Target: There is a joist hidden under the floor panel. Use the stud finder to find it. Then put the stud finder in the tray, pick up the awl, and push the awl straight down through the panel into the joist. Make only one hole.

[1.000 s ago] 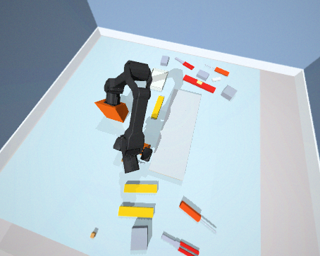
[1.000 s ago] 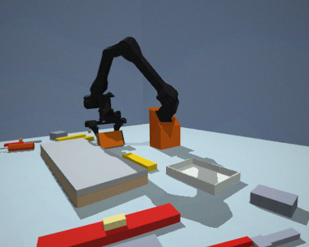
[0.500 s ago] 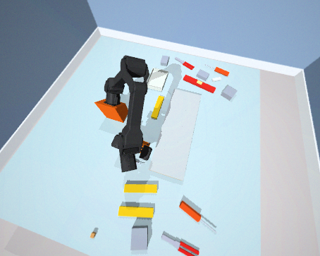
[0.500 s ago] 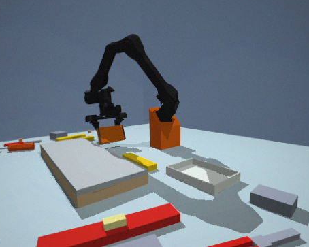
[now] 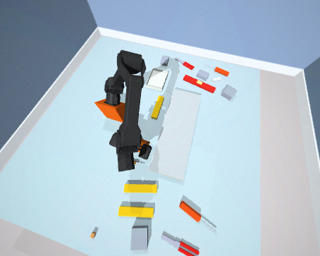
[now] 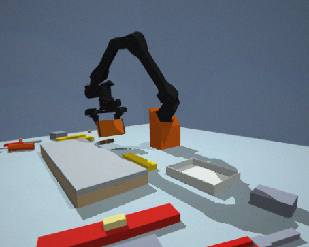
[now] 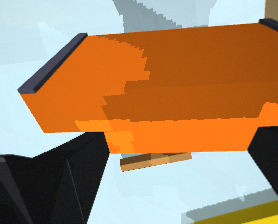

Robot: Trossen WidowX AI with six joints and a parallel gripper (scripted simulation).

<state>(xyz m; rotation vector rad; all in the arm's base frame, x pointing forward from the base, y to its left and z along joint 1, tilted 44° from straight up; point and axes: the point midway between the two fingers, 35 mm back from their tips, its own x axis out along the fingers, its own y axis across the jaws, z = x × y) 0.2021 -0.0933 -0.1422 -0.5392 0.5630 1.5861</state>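
Right now my gripper tip is 1 cm short of the orange stud finder and 1 cm to the right of it. Also, from my gripper tip: brown-handled awl 2 cm ahead, 6 cm to the right, 7 cm below; red level 19 cm ahead, 58 cm to the left, 6 cm below; white tray 9 cm behind, 50 cm to the left, 6 cm below.
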